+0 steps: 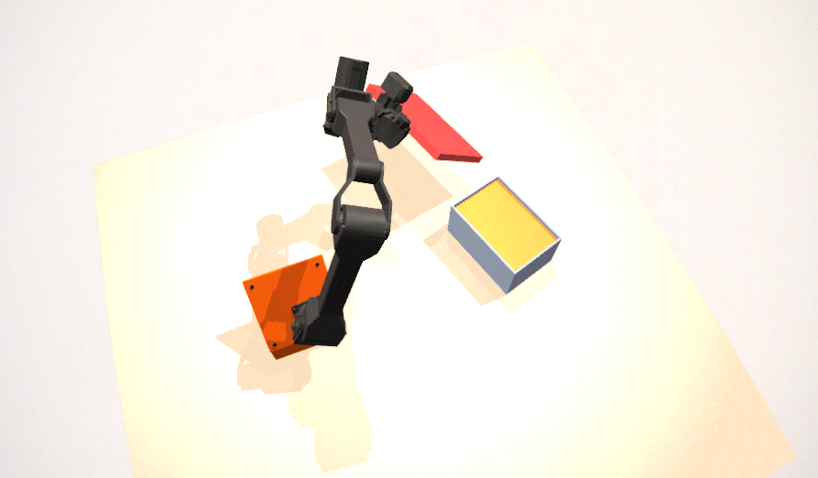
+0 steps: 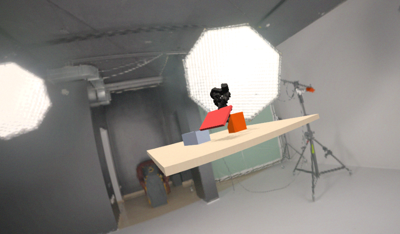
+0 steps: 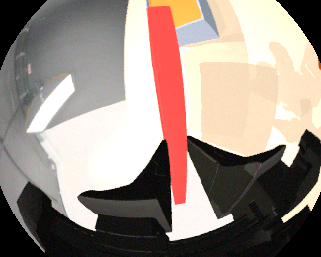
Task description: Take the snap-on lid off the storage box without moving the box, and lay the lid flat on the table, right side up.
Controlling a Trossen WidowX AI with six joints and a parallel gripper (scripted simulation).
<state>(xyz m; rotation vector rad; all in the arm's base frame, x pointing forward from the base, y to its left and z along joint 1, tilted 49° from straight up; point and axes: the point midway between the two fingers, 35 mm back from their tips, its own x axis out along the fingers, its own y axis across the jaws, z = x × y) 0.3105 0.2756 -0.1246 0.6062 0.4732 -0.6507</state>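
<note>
Now: the lid 6 cm ahead of my gripper tip, 1 cm to the left of it and 5 cm below it. The rest, counted from my gripper tip: storage box 13 cm ahead, 26 cm to the right, 17 cm below.
</note>
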